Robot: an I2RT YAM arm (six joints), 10 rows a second.
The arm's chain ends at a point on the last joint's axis. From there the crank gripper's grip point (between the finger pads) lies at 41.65 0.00 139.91 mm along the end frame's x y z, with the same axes.
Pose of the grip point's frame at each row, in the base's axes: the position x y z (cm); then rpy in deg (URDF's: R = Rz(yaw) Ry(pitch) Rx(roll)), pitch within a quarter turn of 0, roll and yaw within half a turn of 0:
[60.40, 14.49, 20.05, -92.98, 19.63, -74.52]
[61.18, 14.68, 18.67, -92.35, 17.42, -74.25]
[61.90, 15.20, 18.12, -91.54, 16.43, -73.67]
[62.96, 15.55, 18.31, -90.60, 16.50, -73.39]
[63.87, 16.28, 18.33, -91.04, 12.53, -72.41]
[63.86, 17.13, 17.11, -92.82, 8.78, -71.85]
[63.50, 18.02, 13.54, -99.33, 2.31, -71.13]
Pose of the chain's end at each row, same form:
[45.95, 14.31, 22.13, -92.98, 19.63, -74.52]
[46.69, 14.54, 20.46, -92.35, 17.42, -74.25]
[47.38, 15.00, 19.66, -91.54, 16.43, -73.67]
[48.42, 15.34, 19.63, -90.60, 16.50, -73.39]
[49.32, 15.88, 19.48, -91.04, 12.53, -72.41]
[49.33, 16.59, 18.43, -92.82, 8.78, -71.85]
[49.12, 17.41, 15.97, -99.33, 2.31, -71.13]

